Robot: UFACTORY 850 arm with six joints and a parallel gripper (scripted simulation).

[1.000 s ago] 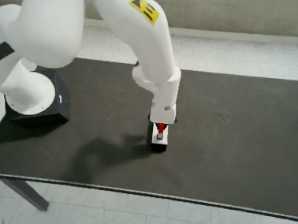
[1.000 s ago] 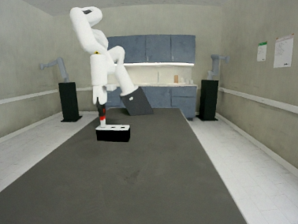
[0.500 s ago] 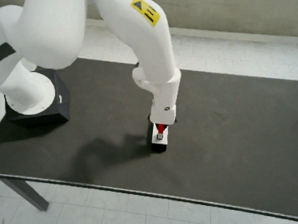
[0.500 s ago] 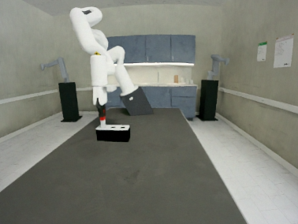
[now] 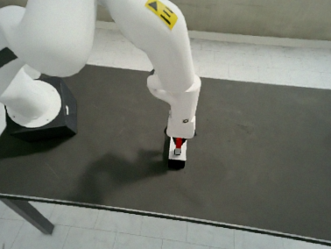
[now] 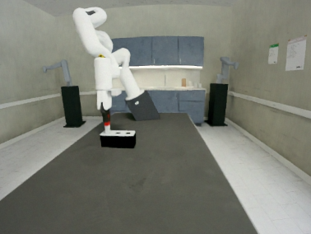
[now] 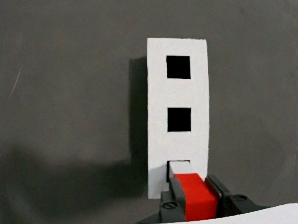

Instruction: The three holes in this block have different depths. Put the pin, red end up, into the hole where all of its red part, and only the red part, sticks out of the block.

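Right now the pin is 10 mm below my hand. Also, from my hand: block (130 mm below, 60 mm to the left).
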